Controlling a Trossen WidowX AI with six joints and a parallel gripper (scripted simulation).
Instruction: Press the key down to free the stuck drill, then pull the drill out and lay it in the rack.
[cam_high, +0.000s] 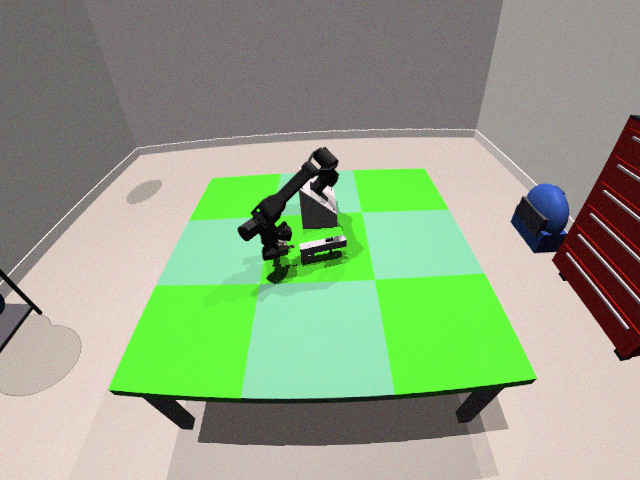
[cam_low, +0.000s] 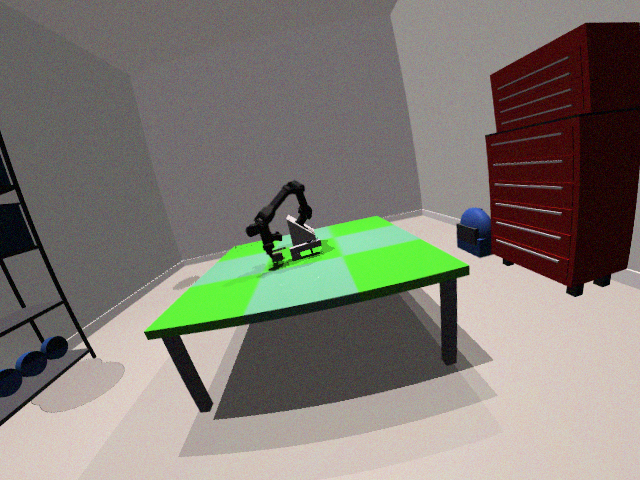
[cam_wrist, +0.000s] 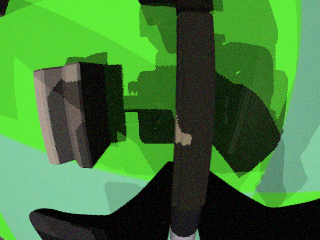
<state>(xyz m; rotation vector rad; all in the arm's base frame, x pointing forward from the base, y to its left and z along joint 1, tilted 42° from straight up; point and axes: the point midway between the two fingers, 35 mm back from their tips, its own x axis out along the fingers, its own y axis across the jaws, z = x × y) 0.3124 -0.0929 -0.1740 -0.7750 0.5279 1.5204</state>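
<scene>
My gripper tip is now 1 cm past the drill, 4 cm to the right of it and 4 cm below it. Also, from my gripper tip: dark key (4 cm behind, 22 cm to the left, 1 cm above); grey fixture block (4 cm behind, 19 cm to the left); rack (8 cm behind, 2 cm to the left, 2 cm below).
</scene>
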